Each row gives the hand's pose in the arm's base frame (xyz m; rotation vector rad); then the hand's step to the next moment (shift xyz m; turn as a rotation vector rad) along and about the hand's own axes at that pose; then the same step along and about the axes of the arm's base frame.
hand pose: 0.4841 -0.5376 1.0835 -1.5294 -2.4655 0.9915
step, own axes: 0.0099 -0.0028 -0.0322 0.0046 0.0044 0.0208
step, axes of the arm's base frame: 0.0052 0.0229 0.0244 -0.0068 -0.0049 -0.0201
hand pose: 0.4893 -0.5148 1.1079 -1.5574 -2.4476 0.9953
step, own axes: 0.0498 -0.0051 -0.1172 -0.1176 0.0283 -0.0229
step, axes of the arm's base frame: 0.0175 0.0963 0.0816 0.0878 -0.0793 0.0340
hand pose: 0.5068 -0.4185 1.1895 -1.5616 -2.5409 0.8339
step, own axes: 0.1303 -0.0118 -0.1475 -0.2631 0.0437 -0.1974
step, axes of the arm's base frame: -0.0281 0.1671 0.1009 0.2256 -0.1229 0.2101
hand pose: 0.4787 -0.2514 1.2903 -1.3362 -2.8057 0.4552
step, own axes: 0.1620 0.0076 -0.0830 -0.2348 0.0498 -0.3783
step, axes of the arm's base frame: -0.0873 0.1491 0.0577 0.2346 -0.0510 0.3783
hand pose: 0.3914 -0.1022 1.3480 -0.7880 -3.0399 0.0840
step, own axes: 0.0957 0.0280 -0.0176 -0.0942 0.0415 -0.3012
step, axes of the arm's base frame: -0.0698 0.0718 0.0149 0.1066 0.0061 0.2999
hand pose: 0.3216 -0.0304 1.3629 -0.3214 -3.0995 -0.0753
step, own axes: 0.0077 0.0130 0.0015 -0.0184 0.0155 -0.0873
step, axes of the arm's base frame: -0.0049 0.0144 -0.0007 0.0229 0.0070 0.0873
